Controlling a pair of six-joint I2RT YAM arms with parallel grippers.
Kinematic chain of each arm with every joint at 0, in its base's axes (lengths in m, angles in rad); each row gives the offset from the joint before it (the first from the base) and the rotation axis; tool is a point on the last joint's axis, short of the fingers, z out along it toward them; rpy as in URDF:
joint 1: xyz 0 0 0.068 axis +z
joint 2: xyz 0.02 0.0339 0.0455 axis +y
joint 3: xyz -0.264 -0.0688 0 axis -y
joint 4: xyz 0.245 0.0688 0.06 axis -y
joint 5: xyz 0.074 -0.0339 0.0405 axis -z
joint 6: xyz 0.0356 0 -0.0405 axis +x
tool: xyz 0 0 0 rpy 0 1.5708 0
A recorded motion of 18 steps. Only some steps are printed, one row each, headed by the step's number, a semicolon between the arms.
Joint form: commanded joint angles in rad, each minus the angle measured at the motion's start. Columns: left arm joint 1, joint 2, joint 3, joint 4, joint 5, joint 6; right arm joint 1, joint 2, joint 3, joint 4, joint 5, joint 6.
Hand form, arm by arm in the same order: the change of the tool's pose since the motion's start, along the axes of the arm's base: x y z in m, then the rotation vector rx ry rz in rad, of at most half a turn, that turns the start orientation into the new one. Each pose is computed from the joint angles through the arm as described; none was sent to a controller.
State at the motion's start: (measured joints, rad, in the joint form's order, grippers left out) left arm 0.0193 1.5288 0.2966 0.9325 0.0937 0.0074; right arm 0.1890 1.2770 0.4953 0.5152 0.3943 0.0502
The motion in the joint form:
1: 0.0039 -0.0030 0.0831 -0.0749 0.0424 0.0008; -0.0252 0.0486 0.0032 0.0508 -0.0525 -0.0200
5: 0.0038 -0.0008 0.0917 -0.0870 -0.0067 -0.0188; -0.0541 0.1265 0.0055 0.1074 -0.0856 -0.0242
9: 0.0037 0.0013 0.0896 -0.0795 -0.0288 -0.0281; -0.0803 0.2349 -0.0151 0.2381 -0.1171 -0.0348
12: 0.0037 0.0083 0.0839 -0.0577 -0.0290 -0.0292; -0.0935 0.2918 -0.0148 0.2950 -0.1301 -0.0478
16: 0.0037 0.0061 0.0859 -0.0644 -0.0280 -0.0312; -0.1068 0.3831 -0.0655 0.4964 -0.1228 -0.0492
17: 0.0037 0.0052 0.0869 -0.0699 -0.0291 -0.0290; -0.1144 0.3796 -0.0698 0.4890 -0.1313 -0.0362
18: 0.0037 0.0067 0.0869 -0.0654 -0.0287 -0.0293; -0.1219 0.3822 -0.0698 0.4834 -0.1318 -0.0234
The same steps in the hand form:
1: 0.0171 -0.0001 0.0138 -0.0113 -0.0115 -0.0369; 0.0075 -0.0037 -0.0059 -0.0046 0.0010 0.0303
5: 0.0189 0.0016 0.0142 -0.0159 -0.0041 0.0157; 0.0169 -0.0092 -0.0192 -0.0023 0.0218 0.0345
9: 0.0187 0.0024 0.0139 -0.0183 -0.0070 0.0394; 0.0245 -0.0146 -0.0402 -0.0036 0.0231 0.0413
12: 0.0183 0.0024 0.0130 -0.0192 -0.0160 0.0398; 0.0294 -0.0175 -0.0495 -0.0124 0.0255 0.0440
16: 0.0185 0.0024 0.0133 -0.0214 -0.0134 0.0395; 0.0268 -0.0218 -0.0660 -0.0112 -0.0334 0.0236
17: 0.0186 0.0024 0.0132 -0.0190 -0.0099 0.0399; 0.0256 -0.0238 -0.0669 0.0025 -0.0277 0.0213
18: 0.0187 0.0024 0.0133 -0.0194 -0.0129 0.0396; 0.0257 -0.0260 -0.0682 0.0142 -0.0222 0.0113

